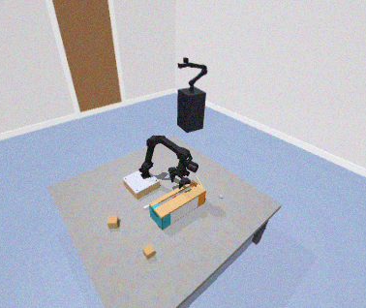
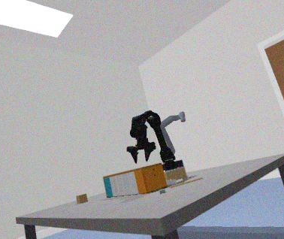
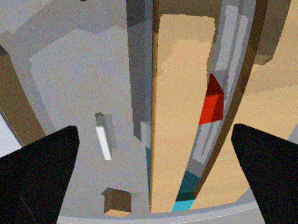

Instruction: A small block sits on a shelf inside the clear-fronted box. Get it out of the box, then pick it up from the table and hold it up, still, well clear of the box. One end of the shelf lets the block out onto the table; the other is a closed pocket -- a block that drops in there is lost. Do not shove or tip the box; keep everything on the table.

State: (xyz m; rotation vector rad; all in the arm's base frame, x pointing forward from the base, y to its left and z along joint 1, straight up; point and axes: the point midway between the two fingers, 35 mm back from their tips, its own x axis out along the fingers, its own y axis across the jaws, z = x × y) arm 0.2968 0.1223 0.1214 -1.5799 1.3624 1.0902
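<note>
My gripper tip is now 10 cm above the box, 4 cm short of it and 2 cm to the left of it. Round my gripper tip: thin stick: 26 cm to the left, 15 cm below, 7 cm behind; dark red block: 7 cm below, 5 cm ahead, 3 cm to the right.
</note>
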